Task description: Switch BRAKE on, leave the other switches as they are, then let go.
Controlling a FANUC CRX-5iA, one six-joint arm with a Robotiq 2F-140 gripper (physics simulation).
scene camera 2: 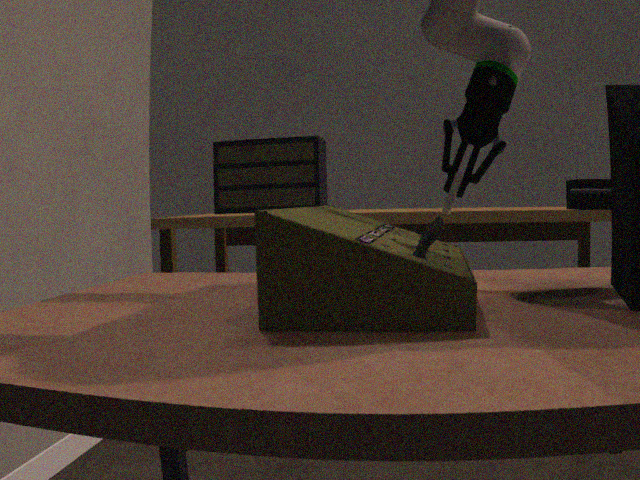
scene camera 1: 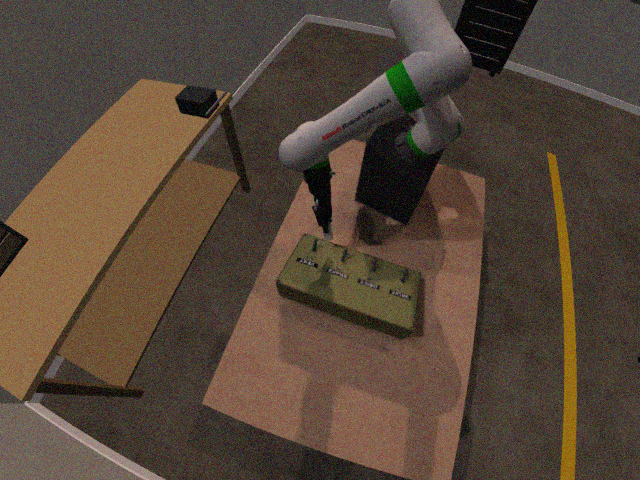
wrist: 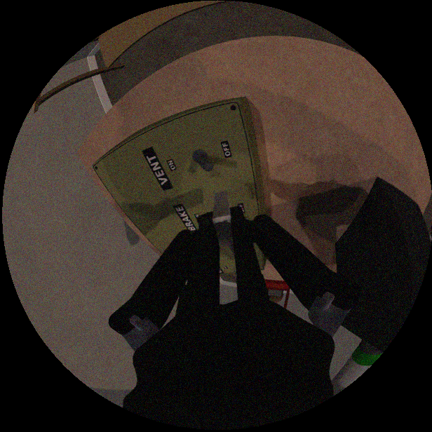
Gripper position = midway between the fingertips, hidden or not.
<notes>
In view: my gripper (scene camera 2: 446,210) and an olive sloped switch box (scene camera 2: 320,268).
My gripper also shows in scene camera 1 (scene camera 1: 328,238) and in the wrist view (wrist: 222,202). The olive sloped switch box is seen too in scene camera 1 (scene camera 1: 379,299) and in the wrist view (wrist: 152,175).
</notes>
